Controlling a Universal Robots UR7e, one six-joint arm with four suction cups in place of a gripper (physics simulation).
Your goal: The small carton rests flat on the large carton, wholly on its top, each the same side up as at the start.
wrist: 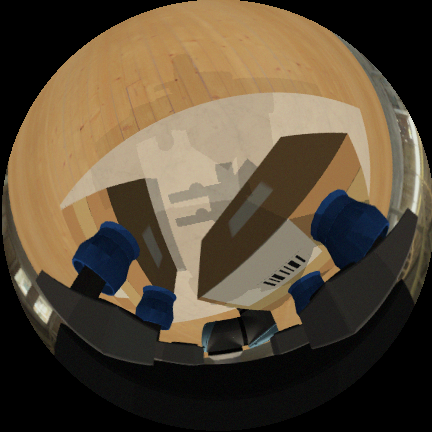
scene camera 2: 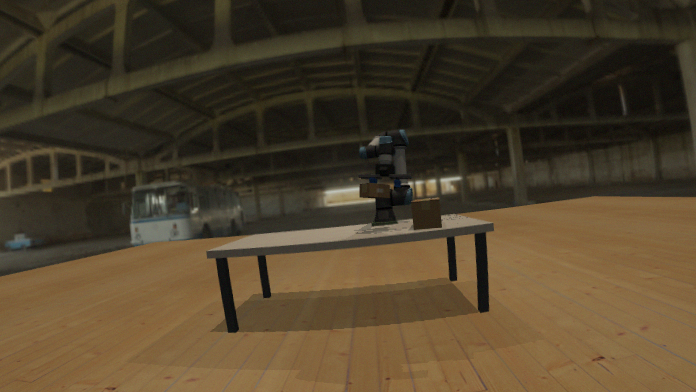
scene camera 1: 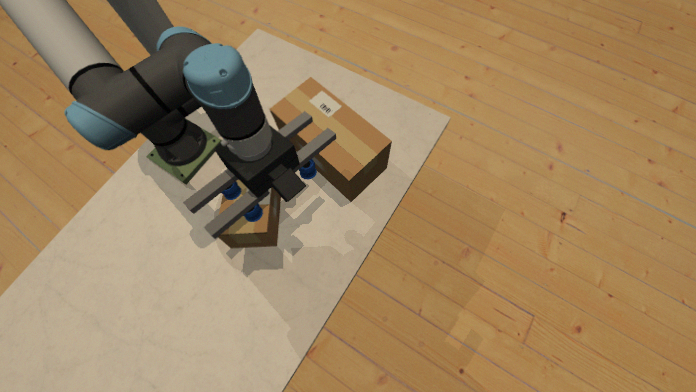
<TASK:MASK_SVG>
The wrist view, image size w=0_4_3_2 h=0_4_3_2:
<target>suction head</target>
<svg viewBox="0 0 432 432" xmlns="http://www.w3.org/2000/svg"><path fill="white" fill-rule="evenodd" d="M143 286L143 294L135 307L135 315L139 316L142 320L160 324L161 330L168 330L173 320L172 306L173 301L176 299L175 294L160 286ZM319 270L303 275L288 288L288 293L291 294L298 316L298 313L309 302L311 294L324 283ZM104 221L93 236L79 244L71 260L77 273L83 267L81 262L96 272L108 284L103 286L101 292L107 295L114 295L126 280L131 261L139 255L139 246L132 234L122 225L114 221ZM336 189L321 201L314 212L310 224L310 234L314 240L320 241L326 247L334 264L341 269L346 264L352 261L357 262L361 259L378 234L384 238L389 227L389 221L374 205L357 201L348 196L343 189Z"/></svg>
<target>small carton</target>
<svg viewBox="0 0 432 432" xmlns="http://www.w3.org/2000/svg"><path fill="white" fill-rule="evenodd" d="M346 132L304 133L279 137L201 239L197 284L198 300L237 308L273 310L292 299L291 294L288 293L288 288L297 279L315 270L319 270L322 277L335 265L326 247L320 241L314 240L310 234L310 224L314 212L321 201L336 189L343 189L351 198L369 204L363 171L353 144Z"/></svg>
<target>large carton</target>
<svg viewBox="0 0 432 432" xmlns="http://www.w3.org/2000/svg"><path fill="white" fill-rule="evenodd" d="M145 178L103 188L61 209L77 248L80 243L93 236L104 221L114 221L122 225L136 239L139 246L139 255L131 261L126 280L115 294L112 295L127 309L135 309L143 294L142 287L145 285L160 286L174 293L177 272L158 225Z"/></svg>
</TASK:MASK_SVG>
